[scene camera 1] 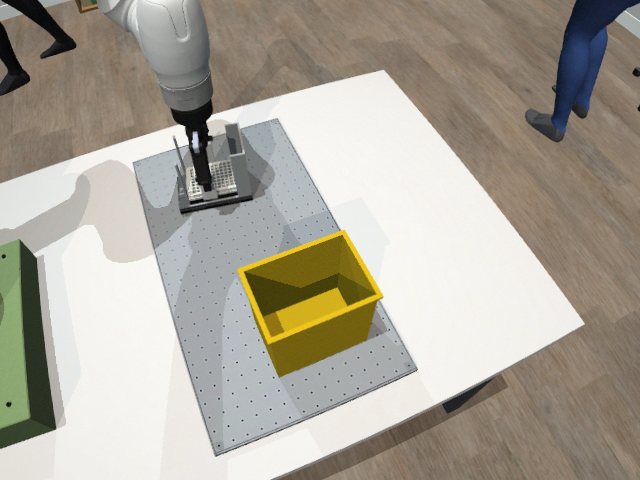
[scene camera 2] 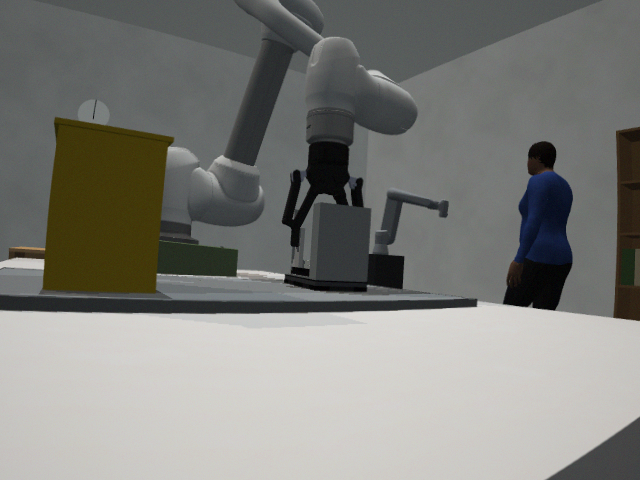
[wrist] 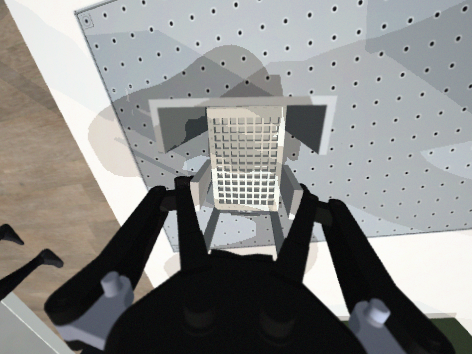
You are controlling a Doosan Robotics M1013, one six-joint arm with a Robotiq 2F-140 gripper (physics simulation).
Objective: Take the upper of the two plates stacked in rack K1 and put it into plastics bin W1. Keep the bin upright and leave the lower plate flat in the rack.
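Seen in the pictures: gripper, fingertip midpoint: [scene camera 1: 209,181] [wrist: 246,173]; arm's base, origin of the base link: [scene camera 2: 162,242].
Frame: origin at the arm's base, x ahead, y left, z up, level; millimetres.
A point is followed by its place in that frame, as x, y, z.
Note:
The upper plate [scene camera 1: 222,175] @[580, 230, -22] [wrist: 246,150] @[583, 229, -21], a cream grid-pattern microplate, lies level in rack K1 [scene camera 1: 241,178] @[615, 181, 7] [scene camera 2: 341,242] @[633, 222, 13] [wrist: 242,101] @[632, 225, 75], between the rack's grey uprights. My gripper [scene camera 1: 206,184] @[551, 232, -34] [wrist: 246,173] @[551, 232, -34] points down and is shut on this plate, one finger pad on each long side. In scene camera 2 the rack's wall hides one finger and most of the plates. The lower plate is hidden under the upper one in the wrist view, and I cannot make it out apart elsewhere. Yellow bin W1 [scene camera 1: 325,335] @[666, -203, 42] [scene camera 2: 105,206] @[743, -136, 25] stands upright, open on top and empty inside.
Rack and bin stand on a grey perforated board [scene camera 1: 201,289] @[485, -2, -68] [scene camera 2: 232,304] @[791, 2, -71] [wrist: 400,105] @[615, 43, -68] on a white table [scene camera 1: 439,242] @[977, -37, -81] [scene camera 2: 310,387] @[1039, -24, -81]. The rack's tall grey walls rise close around the fingers. A green block [scene camera 1: 15,335] @[146, -37, 3] [scene camera 2: 201,259] @[150, 88, -39] is at the left. A person in blue [scene camera 2: 547,222] stands beyond.

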